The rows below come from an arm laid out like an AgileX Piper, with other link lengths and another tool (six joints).
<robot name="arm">
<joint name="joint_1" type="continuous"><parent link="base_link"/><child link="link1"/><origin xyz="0 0 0.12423"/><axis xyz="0 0 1"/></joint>
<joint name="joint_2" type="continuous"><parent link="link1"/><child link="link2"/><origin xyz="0 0 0"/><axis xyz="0 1 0"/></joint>
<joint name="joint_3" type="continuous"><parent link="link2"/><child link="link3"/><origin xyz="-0.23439 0 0.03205"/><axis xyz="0 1 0"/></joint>
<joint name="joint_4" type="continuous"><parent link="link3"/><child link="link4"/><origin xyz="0.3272 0 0.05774"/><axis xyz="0.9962 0 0.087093"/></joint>
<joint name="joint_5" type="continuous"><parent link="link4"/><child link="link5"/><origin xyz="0 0 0"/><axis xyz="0 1 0"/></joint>
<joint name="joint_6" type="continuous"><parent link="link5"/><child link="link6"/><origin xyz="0.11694 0 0.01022"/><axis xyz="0.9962 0 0.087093"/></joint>
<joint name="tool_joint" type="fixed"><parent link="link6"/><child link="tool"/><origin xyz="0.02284 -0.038 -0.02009" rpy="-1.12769 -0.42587 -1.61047"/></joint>
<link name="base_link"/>
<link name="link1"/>
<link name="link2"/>
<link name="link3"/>
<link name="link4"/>
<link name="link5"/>
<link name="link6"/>
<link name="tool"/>
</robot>
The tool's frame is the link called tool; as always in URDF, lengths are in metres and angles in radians. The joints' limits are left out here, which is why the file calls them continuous.
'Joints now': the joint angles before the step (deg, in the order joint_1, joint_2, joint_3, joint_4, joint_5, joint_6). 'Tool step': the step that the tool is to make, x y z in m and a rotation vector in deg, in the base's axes. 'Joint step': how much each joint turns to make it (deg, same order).
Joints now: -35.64, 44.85, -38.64, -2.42, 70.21, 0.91
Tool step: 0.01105, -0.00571, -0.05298, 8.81, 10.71, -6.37
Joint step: 0.00, 15.47, -1.11, -0.40, -0.22, 6.56
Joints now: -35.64, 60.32, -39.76, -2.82, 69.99, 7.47
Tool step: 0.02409, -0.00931, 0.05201, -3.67, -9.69, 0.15
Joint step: 0.00, -1.34, -8.46, 2.82, -0.23, -0.68
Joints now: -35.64, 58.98, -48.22, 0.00, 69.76, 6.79
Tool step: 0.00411, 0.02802, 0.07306, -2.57, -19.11, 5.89
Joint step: -0.01, -12.48, -3.69, 11.32, -0.36, -5.94
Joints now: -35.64, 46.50, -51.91, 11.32, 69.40, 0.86
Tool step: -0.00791, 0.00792, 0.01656, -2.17, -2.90, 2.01
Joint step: 0.00, -3.87, -0.24, 1.04, 0.88, -1.96
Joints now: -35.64, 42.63, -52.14, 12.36, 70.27, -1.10
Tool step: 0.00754, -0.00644, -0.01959, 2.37, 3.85, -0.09
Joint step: 0.00, 3.87, 0.64, -0.33, 0.00, 0.02
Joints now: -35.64, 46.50, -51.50, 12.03, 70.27, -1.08
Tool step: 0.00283, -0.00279, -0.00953, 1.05, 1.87, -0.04
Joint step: -0.01, 1.78, 0.34, -0.24, 0.01, 0.00
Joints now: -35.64, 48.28, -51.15, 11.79, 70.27, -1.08
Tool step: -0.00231, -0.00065, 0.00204, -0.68, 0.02, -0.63
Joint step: 0.00, -0.48, 0.00, -0.84, 0.00, 0.58
